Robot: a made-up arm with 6 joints. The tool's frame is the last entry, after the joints.
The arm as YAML. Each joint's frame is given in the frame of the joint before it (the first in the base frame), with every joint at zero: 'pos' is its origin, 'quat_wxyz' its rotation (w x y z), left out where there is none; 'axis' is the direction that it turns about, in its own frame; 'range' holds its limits. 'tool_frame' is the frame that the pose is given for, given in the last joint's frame.
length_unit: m
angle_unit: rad
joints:
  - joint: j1
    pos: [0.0, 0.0, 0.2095]
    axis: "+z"
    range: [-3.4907, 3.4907]
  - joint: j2
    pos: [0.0, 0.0, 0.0]
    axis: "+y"
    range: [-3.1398, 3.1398]
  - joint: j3
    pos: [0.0, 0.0, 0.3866]
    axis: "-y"
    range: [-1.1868, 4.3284]
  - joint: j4
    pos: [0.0, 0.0, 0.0]
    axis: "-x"
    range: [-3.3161, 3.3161]
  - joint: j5
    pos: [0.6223, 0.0, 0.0]
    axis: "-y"
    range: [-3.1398, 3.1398]
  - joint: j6
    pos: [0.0, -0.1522, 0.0]
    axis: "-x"
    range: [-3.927, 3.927]
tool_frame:
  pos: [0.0, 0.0, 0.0]
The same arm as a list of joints. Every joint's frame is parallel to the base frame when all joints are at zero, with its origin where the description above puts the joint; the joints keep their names.
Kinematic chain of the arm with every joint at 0, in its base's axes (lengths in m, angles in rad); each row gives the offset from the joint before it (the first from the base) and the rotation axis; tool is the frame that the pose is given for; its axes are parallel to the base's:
j1: xyz 0 0 0.2095 axis +z
j2: xyz 0 0 0 axis +y
j3: xyz 0 0 0.3866 axis -y
j4: xyz 0 0 0 axis -x
j5: xyz 0.6223 0 0 axis -y
j6: xyz 0 -0.1522 0 axis -x
tool: xyz 0 0 0
Joint limits (rad, base to tool): -3.4907..3.4907 -3.1398..3.1398 -1.1868..4.3284 -3.3161..3.3161 -3.1398..3.1398 -3.927..3.927

